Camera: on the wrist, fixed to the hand. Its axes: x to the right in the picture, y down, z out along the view.
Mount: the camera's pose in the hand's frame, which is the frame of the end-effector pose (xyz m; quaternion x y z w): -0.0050 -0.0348 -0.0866 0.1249 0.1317 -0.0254 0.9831
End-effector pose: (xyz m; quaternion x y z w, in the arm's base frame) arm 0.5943 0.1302 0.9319 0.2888 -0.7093 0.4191 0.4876
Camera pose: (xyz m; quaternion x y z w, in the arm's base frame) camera 0.6635 0.1893 0.9531 0.3076 -0.5734 0.5263 0.5474
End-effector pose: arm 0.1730 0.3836 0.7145 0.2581 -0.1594 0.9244 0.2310
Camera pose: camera 0.1596 0.4470 0.6472 0.1649 -0.0043 0.9568 0.2393
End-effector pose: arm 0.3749 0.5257 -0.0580 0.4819 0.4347 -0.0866 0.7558
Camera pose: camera 0.3030 0.5758 -0.0907 0.5685 0.5283 -0.0952 0.6234
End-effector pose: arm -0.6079 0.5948 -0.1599 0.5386 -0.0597 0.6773 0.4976
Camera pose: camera -0.6406 0.6625 -0.2154 0.5039 0.1051 0.7316 0.4470
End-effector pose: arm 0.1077 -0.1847 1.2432 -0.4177 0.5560 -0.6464 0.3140
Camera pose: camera 0.0350 -0.1344 1.2735 -0.3004 0.4966 -0.7679 0.2712
